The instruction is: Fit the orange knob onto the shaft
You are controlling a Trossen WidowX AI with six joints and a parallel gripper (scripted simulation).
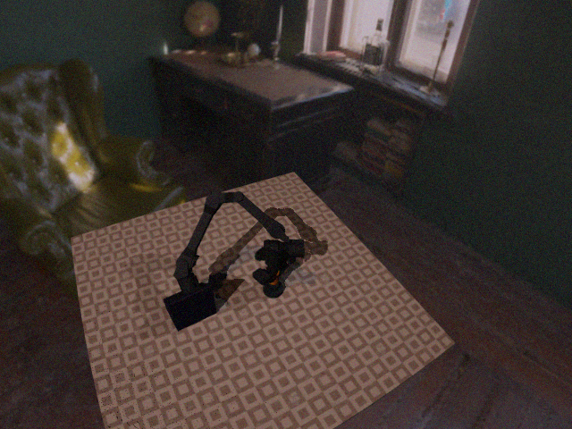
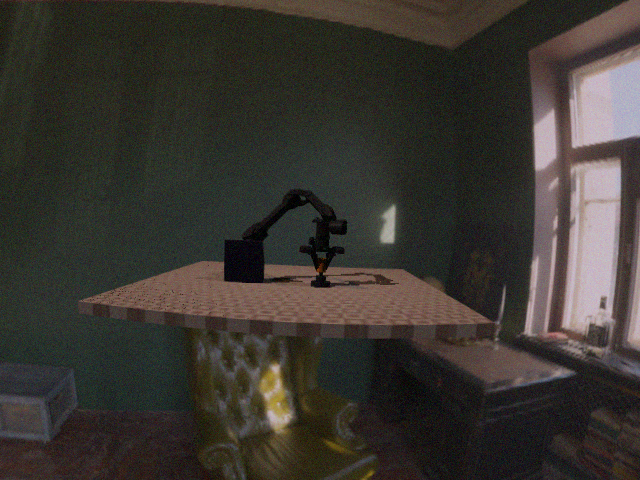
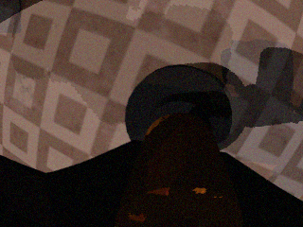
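Right now my gripper tip is 2 cm below the knob. The rest, counted from my gripper tip: pedestal 4 cm below.
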